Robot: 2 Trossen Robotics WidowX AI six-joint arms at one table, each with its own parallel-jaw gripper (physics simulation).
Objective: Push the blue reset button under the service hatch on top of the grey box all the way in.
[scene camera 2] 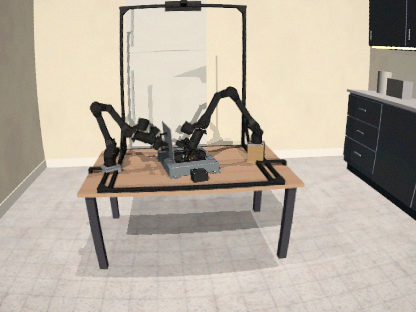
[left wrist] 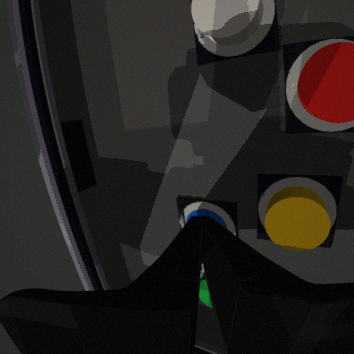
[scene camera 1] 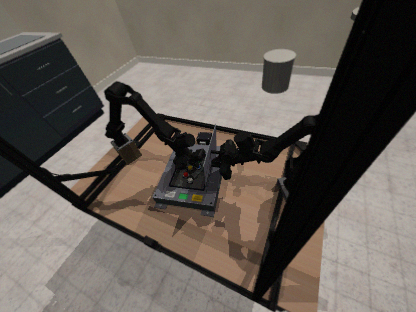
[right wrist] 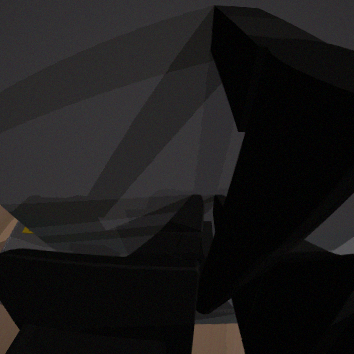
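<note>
The grey box (scene camera 1: 188, 204) (scene camera 2: 193, 170) stands on the table with its hatch (scene camera 1: 212, 141) (scene camera 2: 168, 138) (right wrist: 55, 160) upright. The blue button (left wrist: 203, 213) shows as an arc inside its pale ring, low in the ring; the fingertips hide the rest. My left gripper (scene camera 1: 196, 160) (scene camera 2: 189, 156) (left wrist: 199, 223) is shut and empty, its tips at the blue button, seeming to touch it. My right gripper (scene camera 1: 217, 159) (scene camera 2: 163, 145) (right wrist: 206, 203) is at the hatch's outer side, shut on the hatch's dark handle (right wrist: 285, 125), which hides much of the fingers.
A yellow button (left wrist: 297, 222), a red button (left wrist: 327, 85) and a white button (left wrist: 225, 22) lie around the blue one. A green button (left wrist: 205, 293) shows between the left fingers. A small black block (scene camera 1: 204, 137) (scene camera 2: 199, 175) stands behind the box in scene camera 1.
</note>
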